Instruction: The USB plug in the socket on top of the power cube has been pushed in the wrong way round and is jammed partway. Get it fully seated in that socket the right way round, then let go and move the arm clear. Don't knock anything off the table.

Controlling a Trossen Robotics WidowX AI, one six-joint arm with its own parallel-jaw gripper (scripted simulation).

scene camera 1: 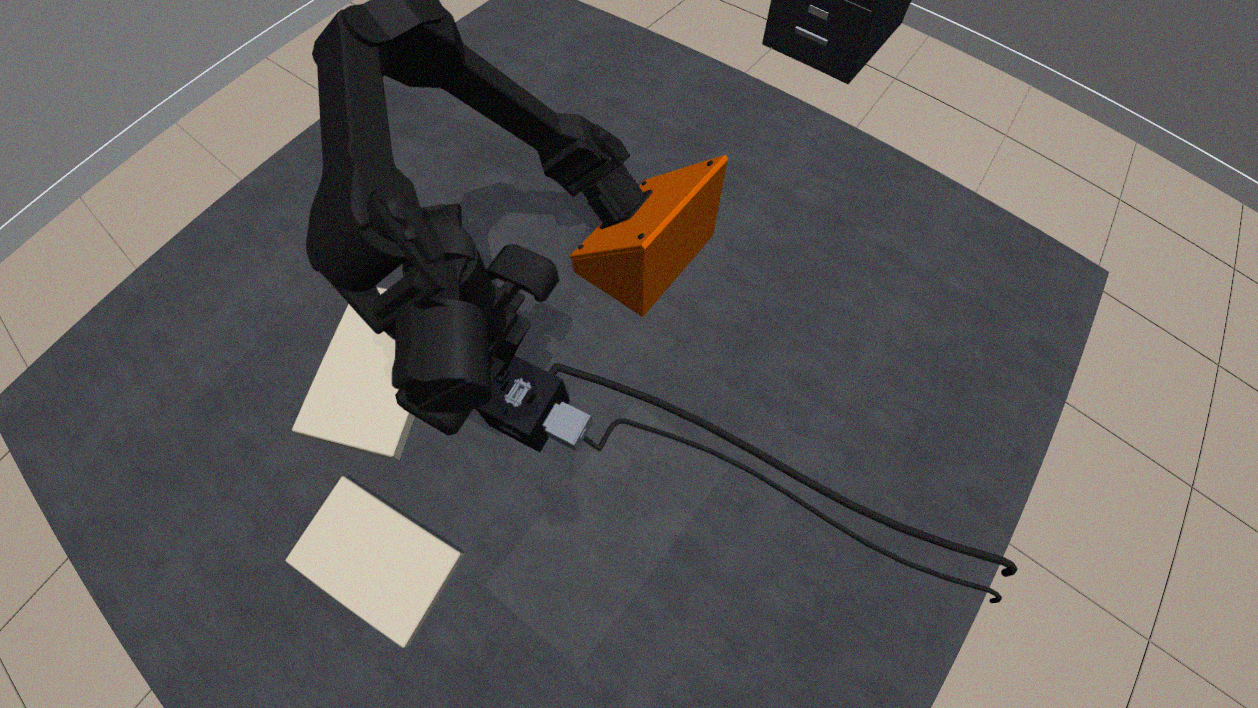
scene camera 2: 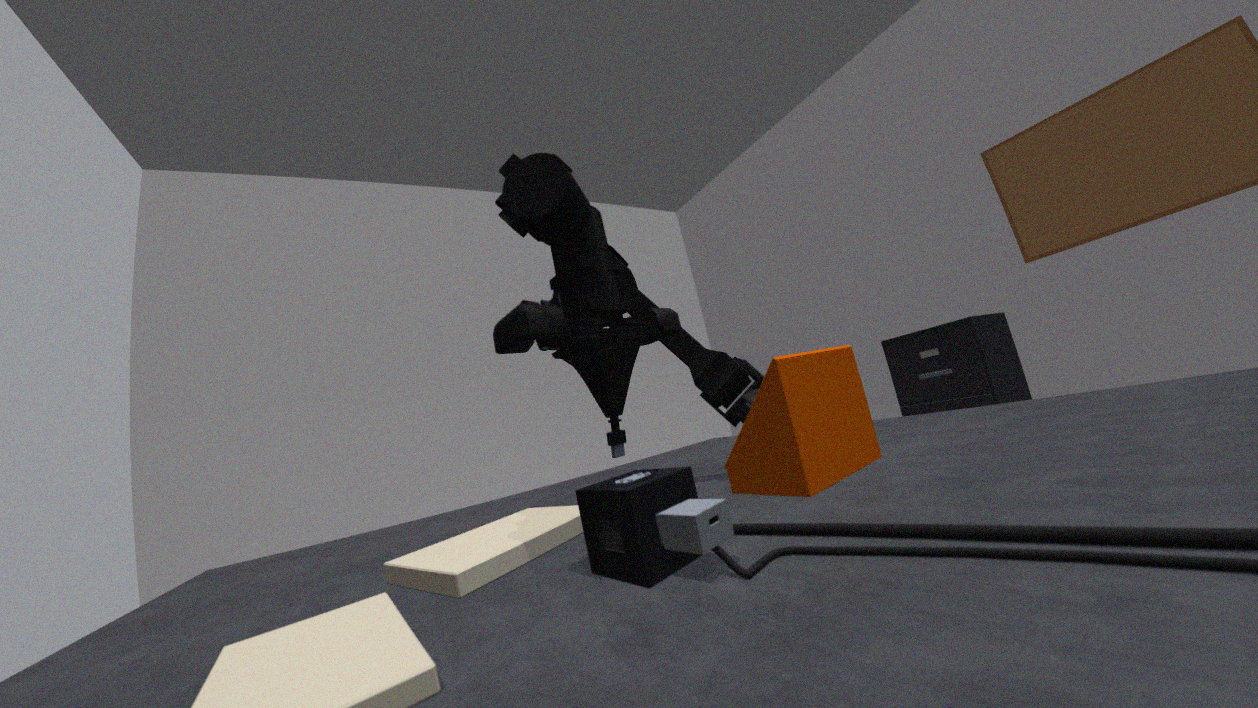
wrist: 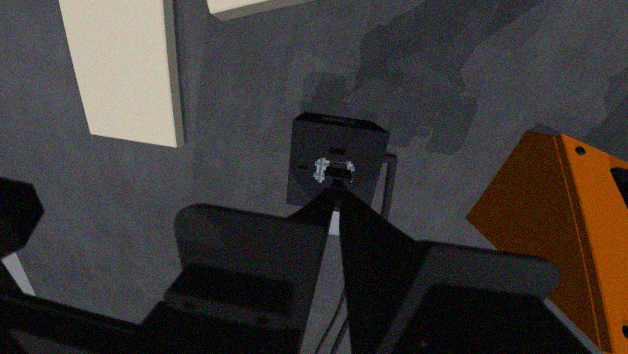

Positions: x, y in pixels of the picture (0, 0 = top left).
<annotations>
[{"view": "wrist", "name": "gripper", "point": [337, 197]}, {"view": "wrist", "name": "small USB plug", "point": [337, 176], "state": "held by the gripper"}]
</annotations>
